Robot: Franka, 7 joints.
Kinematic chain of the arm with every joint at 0, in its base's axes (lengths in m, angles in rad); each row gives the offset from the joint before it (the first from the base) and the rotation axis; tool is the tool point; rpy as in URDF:
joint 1: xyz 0 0 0.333 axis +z
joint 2: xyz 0 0 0 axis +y
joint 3: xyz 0 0 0.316 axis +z
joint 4: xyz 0.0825 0 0 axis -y
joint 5: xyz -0.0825 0 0.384 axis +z
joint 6: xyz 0 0 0 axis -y
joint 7: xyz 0.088 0 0 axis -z
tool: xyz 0 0 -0.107 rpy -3.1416 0 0
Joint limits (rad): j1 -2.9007..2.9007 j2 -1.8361..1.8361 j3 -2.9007..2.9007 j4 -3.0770..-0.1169 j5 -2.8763..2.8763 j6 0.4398..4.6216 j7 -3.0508..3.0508
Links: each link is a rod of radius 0.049 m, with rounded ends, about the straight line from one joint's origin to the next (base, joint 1, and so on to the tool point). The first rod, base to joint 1, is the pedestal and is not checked.
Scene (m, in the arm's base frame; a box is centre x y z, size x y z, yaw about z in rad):
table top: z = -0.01
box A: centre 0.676 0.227 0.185 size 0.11 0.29 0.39 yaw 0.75
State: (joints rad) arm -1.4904 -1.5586 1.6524 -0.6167 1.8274 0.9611 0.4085
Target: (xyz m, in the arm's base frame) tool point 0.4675 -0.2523 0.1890
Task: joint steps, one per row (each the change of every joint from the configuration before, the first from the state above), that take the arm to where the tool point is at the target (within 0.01 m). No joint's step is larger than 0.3 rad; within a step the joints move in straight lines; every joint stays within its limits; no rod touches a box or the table.
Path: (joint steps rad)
1: 0.2234 -0.0400 -0.0082 -0.2898 -0.0037 -0.0067 -0.0832
2: 0.2235 -0.0401 -0.0082 -0.2898 -0.0036 -0.0066 -0.0832
3: 0.2234 -0.0400 -0.0082 -0.2898 -0.0037 -0.0067 -0.0832
4: 0.2234 -0.0400 -0.0082 -0.2897 -0.0036 -0.0066 -0.0832
5: -0.2907 -0.0392 0.0193 -0.1388 0.0138 -0.1649 -0.0633
6: -0.2907 -0.0391 0.0194 -0.1388 0.0138 -0.1649 -0.0634
7: -0.2906 -0.0391 0.0194 -0.1388 0.0138 -0.1649 -0.0634
8: -0.2650 0.0285 -0.0420 0.0824 -0.1232 0.1148 0.1307
9: -0.2650 0.0285 -0.0421 0.0823 -0.1231 0.1147 0.1307
10: -0.2650 0.0285 -0.0420 0.0824 -0.1232 0.1148 0.1308
11: -0.2650 0.0286 -0.0421 0.0823 -0.1231 0.1147 0.1307

